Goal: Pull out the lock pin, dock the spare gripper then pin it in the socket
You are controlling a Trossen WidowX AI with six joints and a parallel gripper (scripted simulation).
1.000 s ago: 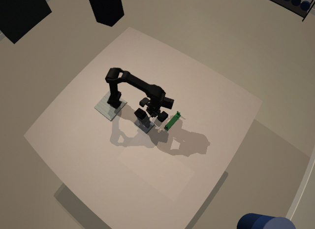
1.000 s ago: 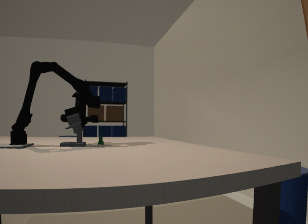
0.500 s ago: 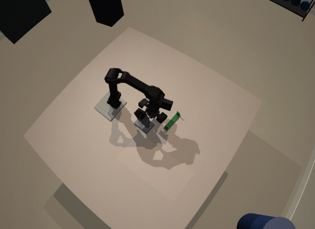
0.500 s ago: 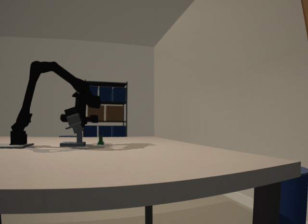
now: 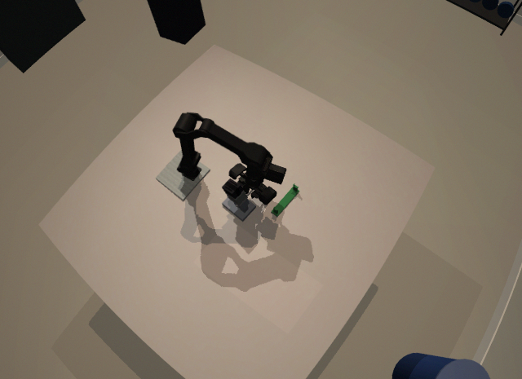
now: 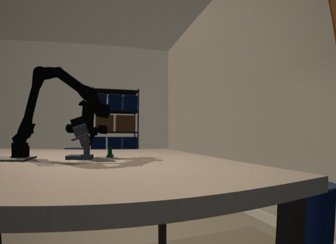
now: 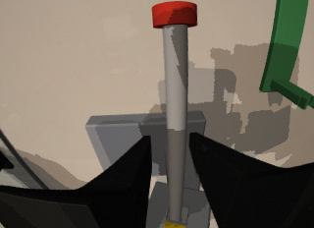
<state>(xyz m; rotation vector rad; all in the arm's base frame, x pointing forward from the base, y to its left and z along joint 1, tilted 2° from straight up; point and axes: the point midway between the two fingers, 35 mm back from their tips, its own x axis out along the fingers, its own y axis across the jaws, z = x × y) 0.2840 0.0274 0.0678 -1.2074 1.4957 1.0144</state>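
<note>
The grey mount is 40 mm to the right of my gripper tip and 20 mm behind it. From my gripper tip the other things lie so: green cradle 120 mm ahead, 60 mm to the left, 20 mm below; then spare gripper 80 mm above, 50 mm to the right, 20 mm behind.
</note>
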